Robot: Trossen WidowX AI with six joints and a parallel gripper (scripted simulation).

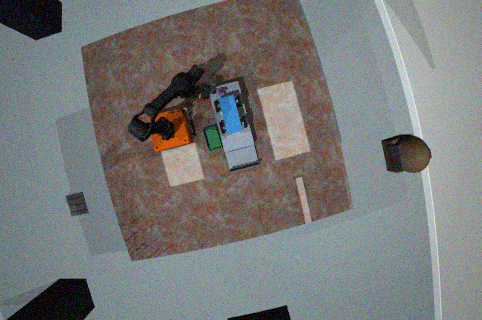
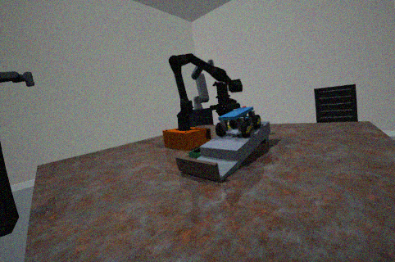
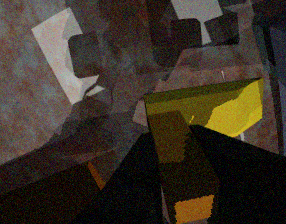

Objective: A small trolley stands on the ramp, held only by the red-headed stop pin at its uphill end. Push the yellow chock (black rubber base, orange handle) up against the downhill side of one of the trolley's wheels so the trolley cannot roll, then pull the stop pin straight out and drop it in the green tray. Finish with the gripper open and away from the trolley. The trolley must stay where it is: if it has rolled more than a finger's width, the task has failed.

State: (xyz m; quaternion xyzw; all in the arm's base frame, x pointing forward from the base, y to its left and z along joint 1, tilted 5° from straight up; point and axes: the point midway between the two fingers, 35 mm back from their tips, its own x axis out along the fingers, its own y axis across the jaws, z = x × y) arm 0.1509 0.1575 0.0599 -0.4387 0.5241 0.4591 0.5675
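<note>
My gripper tip is 140 mm short of the stop pin, 40 mm below it and 20 mm to the left of it. Also, from my gripper tip: grey ramp (170 mm ahead, 130 mm to the right, 40 mm below); yellow chock (20 mm ahead, 10 mm to the right, 10 mm below); blue-topped trolley (170 mm ahead, 130 mm to the right, 20 mm above).
</note>
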